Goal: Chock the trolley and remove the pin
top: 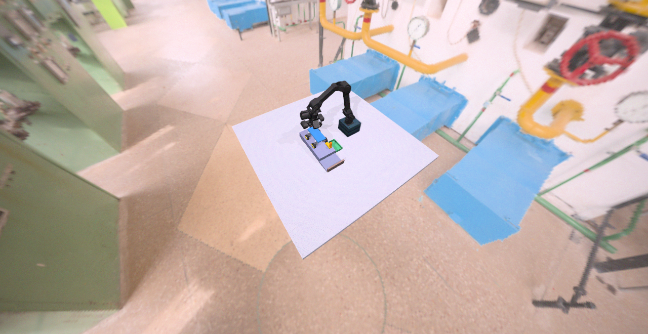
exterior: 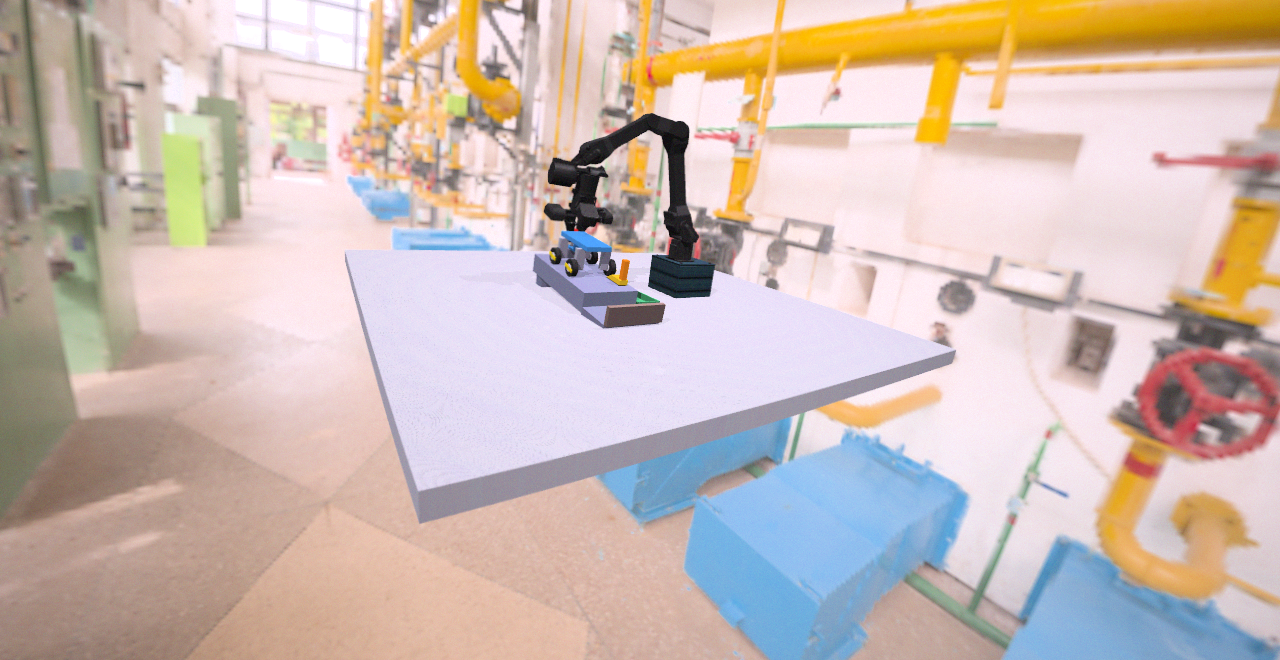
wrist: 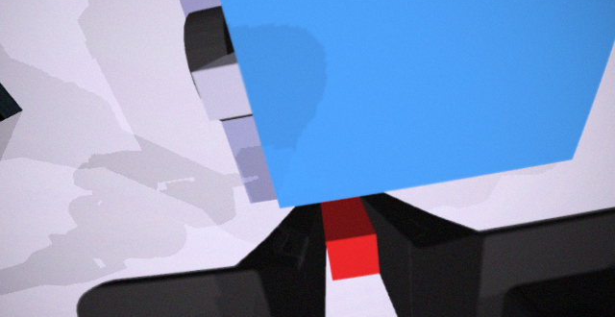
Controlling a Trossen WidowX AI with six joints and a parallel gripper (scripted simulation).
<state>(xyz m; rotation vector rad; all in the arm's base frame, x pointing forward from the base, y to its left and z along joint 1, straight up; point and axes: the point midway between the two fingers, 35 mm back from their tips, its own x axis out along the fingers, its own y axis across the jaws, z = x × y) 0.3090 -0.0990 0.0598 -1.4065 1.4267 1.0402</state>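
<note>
My gripper tip is 20 cm to the right of the yellow chock, 5 cm above it and 3 cm past it. From my gripper tip the other things lie so: grey ramp 11 cm to the left, 8 cm below, 2 cm ahead; then blue-decked trolley 10 cm to the left, 2 cm below, 2 cm ahead; then red-headed stop pin right at my gripper tip.
</note>
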